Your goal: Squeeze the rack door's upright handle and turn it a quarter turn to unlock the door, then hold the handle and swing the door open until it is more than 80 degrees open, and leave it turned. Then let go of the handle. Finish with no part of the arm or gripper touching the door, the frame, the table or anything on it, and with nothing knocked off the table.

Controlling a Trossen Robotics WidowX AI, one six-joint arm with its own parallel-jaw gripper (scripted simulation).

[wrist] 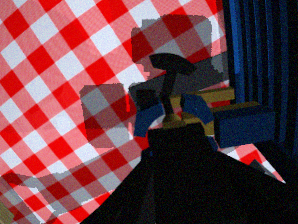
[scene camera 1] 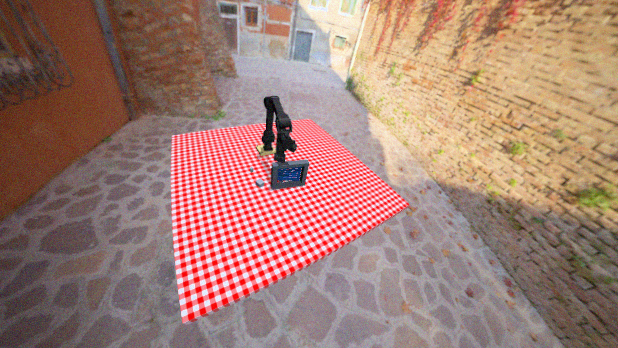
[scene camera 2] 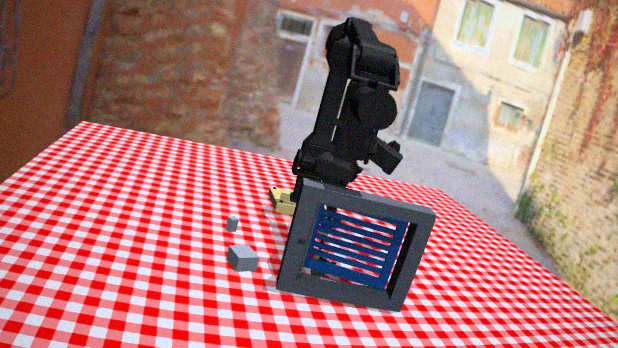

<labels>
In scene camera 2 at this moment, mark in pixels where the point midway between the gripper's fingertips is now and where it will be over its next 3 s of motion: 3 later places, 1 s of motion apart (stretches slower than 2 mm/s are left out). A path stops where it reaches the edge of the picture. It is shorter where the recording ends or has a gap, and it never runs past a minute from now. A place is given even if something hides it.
My gripper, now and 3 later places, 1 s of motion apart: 331,206; 351,204; 376,207; 406,214
</labels>
